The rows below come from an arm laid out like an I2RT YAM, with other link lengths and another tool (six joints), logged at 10 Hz.
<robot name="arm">
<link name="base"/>
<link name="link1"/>
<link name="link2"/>
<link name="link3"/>
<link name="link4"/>
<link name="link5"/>
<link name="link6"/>
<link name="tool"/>
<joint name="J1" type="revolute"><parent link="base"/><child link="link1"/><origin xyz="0 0 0.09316" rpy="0 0 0"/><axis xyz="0 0 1"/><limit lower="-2.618" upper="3.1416"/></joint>
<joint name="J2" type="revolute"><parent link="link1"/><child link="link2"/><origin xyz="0.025 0.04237 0.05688" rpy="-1.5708 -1.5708 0"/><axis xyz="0 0 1"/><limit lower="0" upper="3.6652"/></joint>
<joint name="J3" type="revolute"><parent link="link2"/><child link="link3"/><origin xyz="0 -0.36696 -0.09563" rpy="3.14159 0 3.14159"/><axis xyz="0 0 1"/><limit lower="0" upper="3.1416"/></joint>
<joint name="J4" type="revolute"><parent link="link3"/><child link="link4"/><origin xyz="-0.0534 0.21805 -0.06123" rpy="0 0 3.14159"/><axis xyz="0 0 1"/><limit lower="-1.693" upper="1.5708"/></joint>
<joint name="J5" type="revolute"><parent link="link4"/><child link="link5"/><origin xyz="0.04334 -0.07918 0.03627" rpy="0 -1.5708 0"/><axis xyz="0 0 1"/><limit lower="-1.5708" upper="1.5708"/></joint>
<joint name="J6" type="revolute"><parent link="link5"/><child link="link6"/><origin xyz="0 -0.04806 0.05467" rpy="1.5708 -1.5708 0"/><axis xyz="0 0 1"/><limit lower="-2.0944" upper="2.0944"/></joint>
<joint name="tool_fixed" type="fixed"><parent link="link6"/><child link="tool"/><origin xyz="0.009 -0.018 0.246" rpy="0 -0.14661 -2.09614"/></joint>
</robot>
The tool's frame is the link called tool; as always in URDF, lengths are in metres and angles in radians.
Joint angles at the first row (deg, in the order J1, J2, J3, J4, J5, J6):
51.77 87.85 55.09 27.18 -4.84 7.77
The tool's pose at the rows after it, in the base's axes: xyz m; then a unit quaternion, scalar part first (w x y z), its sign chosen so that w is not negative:
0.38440 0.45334 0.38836 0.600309 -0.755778 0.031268 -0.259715
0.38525 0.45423 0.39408 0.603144 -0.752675 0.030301 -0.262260
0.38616 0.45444 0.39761 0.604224 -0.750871 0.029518 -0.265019
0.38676 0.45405 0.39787 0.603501 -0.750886 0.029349 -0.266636
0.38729 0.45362 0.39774 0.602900 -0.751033 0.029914 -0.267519
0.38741 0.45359 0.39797 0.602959 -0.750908 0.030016 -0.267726
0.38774 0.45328 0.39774 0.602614 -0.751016 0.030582 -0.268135
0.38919 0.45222 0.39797 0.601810 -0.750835 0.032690 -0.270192
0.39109 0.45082 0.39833 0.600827 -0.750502 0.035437 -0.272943
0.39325 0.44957 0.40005 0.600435 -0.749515 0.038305 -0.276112
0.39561 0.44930 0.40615 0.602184 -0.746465 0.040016 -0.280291
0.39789 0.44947 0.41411 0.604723 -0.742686 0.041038 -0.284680
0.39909 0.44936 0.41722 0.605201 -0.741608 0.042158 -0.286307
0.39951 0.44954 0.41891 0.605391 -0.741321 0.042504 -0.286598
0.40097 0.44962 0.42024 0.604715 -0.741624 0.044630 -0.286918
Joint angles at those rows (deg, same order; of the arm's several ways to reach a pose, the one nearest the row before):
51.77 87.85 55.46 27.16 -4.58 7.73
51.77 87.85 56.01 27.18 -4.56 7.68
51.77 87.85 56.34 27.20 -4.45 7.53
51.77 87.85 56.36 27.20 -4.32 7.38
51.77 87.85 56.36 27.18 -4.19 7.33
51.77 87.85 56.38 27.18 -4.16 7.33
51.77 87.85 56.36 27.18 -4.08 7.33
51.77 87.85 56.38 27.18 -3.73 7.33
51.77 87.85 56.40 27.20 -3.27 7.33
51.77 87.85 56.60 27.16 -2.79 7.35
51.77 87.85 57.32 26.96 -2.39 7.35
51.77 87.85 58.30 26.63 -2.07 7.33
51.77 87.85 58.83 26.28 -1.87 7.35
51.77 87.85 59.20 25.95 -1.83 7.38
51.77 87.94 59.79 25.36 -1.61 7.49

